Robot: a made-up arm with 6 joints. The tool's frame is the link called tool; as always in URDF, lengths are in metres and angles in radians. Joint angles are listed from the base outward.
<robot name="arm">
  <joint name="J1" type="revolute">
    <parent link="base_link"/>
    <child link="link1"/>
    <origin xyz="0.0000 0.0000 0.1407"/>
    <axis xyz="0 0 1"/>
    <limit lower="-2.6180" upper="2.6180"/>
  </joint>
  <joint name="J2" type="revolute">
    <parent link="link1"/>
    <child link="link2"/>
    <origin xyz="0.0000 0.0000 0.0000"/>
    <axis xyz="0.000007 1 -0.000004"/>
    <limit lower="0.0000" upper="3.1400"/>
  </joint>
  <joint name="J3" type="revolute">
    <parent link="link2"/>
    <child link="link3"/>
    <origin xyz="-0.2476 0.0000 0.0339"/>
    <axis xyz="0.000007 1 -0.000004"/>
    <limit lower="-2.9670" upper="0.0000"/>
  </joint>
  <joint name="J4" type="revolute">
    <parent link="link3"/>
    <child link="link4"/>
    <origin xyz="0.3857 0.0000 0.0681"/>
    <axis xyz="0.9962 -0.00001 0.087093"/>
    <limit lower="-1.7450" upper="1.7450"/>
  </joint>
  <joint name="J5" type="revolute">
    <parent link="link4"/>
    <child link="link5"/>
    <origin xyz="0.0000 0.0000 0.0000"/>
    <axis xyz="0.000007 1 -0.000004"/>
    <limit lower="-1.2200" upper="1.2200"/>
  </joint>
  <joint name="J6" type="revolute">
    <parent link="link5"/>
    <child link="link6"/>
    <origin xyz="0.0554 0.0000 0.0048"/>
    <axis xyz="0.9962 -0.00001 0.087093"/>
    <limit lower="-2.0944" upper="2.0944"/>
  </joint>
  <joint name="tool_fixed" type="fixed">
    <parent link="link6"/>
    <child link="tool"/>
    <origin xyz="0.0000 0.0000 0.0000" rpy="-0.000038 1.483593 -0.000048"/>
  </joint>
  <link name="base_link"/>
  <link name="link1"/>
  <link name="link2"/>
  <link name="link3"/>
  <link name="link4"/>
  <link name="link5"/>
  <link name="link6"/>
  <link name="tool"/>
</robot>
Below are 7 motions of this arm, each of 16 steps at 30 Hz.
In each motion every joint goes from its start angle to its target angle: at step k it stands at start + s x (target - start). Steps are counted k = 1, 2, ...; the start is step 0. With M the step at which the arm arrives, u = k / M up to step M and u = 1 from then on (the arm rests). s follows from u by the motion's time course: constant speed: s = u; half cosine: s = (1 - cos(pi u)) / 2; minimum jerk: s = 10 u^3 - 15 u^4 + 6 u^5.
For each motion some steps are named. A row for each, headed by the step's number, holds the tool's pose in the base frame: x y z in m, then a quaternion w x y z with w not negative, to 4 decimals.
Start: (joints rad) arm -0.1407 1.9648 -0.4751 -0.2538 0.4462 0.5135
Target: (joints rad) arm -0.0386 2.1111 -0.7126 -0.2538 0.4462 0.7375
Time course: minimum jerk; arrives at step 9
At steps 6, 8, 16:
6: 0.2650 -0.0220 -0.0847 0.0837 -0.2508 -0.9617 0.0721
8: 0.2788 -0.0171 -0.0870 0.0725 -0.2631 -0.9593 0.0727
16: 0.2796 -0.0168 -0.0872 0.0719 -0.2638 -0.9591 0.0728

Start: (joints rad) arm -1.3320 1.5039 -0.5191 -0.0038 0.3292 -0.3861
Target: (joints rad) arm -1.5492 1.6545 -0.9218 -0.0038 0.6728 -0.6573
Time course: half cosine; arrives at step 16
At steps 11, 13, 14, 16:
11: 0.0265 -0.3804 0.1071 0.0667 0.4314 0.8919 -0.1185
13: 0.0156 -0.3931 0.1171 0.0597 0.4285 0.8942 -0.1152
14: 0.0117 -0.3972 0.1206 0.0574 0.4275 0.8950 -0.1140
16: 0.0085 -0.4005 0.1234 0.0555 0.4267 0.8956 -0.1130

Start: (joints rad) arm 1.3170 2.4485 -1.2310 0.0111 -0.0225 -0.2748
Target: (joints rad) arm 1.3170 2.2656 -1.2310 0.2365 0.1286 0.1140
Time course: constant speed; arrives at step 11
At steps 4, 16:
4: 0.1122 0.4334 -0.0873 0.1880 -0.6105 0.7563 0.1413
16: 0.1155 0.4522 -0.0364 0.1551 -0.4543 0.8559 0.1922

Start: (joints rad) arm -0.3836 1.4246 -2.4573 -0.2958 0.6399 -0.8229
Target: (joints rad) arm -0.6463 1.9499 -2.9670 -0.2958 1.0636 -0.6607
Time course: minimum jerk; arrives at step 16
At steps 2, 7, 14, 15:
2: 0.1695 -0.0798 0.7826 0.6112 -0.0967 0.5071 -0.6000
7: 0.2073 -0.1223 0.7691 0.5647 -0.0551 0.5805 -0.5840
14: 0.2476 -0.2028 0.7267 0.4831 0.0356 0.6829 -0.5468
15: 0.2482 -0.2047 0.7254 0.4812 0.0380 0.6850 -0.5458

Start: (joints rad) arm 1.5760 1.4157 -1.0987 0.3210 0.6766 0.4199
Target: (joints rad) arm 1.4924 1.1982 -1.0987 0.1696 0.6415 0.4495
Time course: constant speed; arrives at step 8
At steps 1, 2, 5, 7, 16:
1: -0.0081 0.4135 0.3042 0.0762 -0.4360 0.8245 0.3526
2: -0.0032 0.4091 0.3154 0.0916 -0.4333 0.8207 0.3610
5: 0.0109 0.3938 0.3481 0.1387 -0.4236 0.8082 0.3850
7: 0.0197 0.3819 0.3693 0.1706 -0.4159 0.7988 0.3997
16: 0.0239 0.3754 0.3797 0.1867 -0.4118 0.7939 0.4066

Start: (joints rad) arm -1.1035 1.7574 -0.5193 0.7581 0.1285 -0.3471
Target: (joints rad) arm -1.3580 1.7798 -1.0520 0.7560 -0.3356 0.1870
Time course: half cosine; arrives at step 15
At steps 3, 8, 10, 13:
3: 0.1352 -0.2773 -0.0061 0.2003 0.6940 0.6904 -0.0395
8: 0.1237 -0.3801 0.0620 0.3617 0.7707 0.5049 -0.1427
10: 0.1101 -0.4186 0.0985 0.4315 0.7822 0.4126 -0.1779
13: 0.0911 -0.4535 0.1403 0.5032 0.7786 0.3118 -0.2082

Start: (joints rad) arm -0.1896 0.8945 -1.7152 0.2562 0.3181 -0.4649
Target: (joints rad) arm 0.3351 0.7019 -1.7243 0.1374 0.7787 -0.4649
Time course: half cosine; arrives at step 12
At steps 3, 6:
3: 0.1155 -0.0081 0.7155 0.8646 -0.0703 0.4793 -0.1336
6: 0.0791 0.0115 0.7150 0.8486 -0.1387 0.5059 -0.0684

